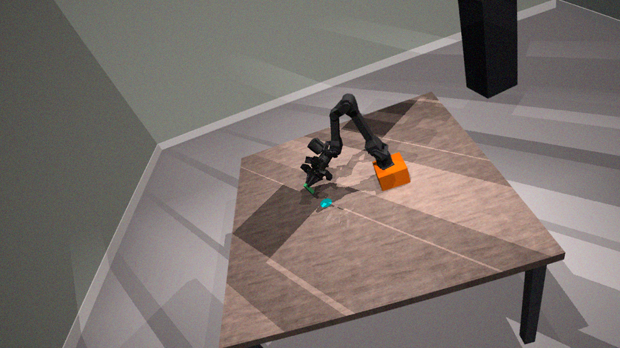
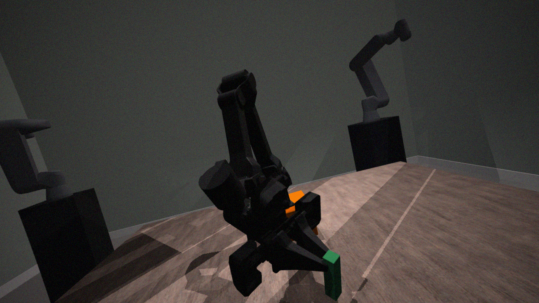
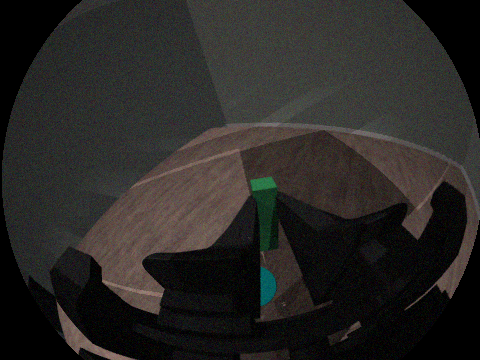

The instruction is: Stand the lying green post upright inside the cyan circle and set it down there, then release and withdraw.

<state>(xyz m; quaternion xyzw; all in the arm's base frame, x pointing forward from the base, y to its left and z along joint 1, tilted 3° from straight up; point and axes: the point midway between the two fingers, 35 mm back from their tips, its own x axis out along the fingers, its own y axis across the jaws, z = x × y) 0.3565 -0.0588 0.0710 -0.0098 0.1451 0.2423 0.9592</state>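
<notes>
My gripper tip is 50 mm past the cyan circle, 10 mm to the right of it and 130 mm above it. From my gripper tip the other things lie so: green post 20 mm below.
</notes>
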